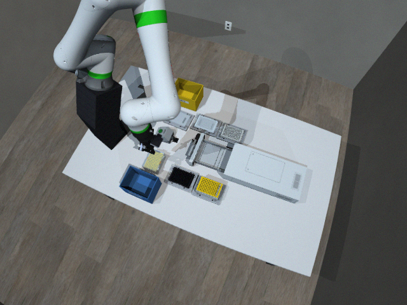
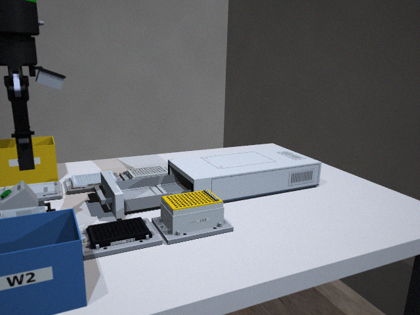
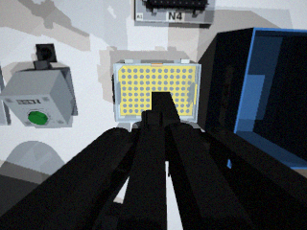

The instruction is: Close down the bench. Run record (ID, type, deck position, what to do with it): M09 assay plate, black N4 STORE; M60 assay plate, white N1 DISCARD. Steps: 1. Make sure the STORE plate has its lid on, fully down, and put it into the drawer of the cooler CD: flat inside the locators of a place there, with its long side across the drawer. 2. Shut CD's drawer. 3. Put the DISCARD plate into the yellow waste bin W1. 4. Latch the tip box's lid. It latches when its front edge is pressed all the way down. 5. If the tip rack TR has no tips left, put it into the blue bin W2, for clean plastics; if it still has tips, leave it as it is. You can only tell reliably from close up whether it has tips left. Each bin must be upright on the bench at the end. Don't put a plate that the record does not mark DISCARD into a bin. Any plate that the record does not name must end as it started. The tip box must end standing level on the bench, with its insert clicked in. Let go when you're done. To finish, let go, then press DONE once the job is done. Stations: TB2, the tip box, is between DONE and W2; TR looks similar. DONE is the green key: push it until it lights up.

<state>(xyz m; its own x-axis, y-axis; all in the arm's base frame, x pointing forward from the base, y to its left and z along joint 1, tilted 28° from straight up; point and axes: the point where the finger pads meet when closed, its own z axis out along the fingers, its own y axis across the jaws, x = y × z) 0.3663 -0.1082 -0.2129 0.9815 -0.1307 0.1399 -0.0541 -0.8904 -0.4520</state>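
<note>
My gripper is now 2 cm past the yellow insert and 16 cm above it. From my hand the other things lie so: green done key (4 cm behind, 18 cm to the left, 14 cm below); blue bin W2 (3 cm behind, 16 cm to the right, 17 cm below); black plate (16 cm ahead, 4 cm to the right, 19 cm below).
</note>
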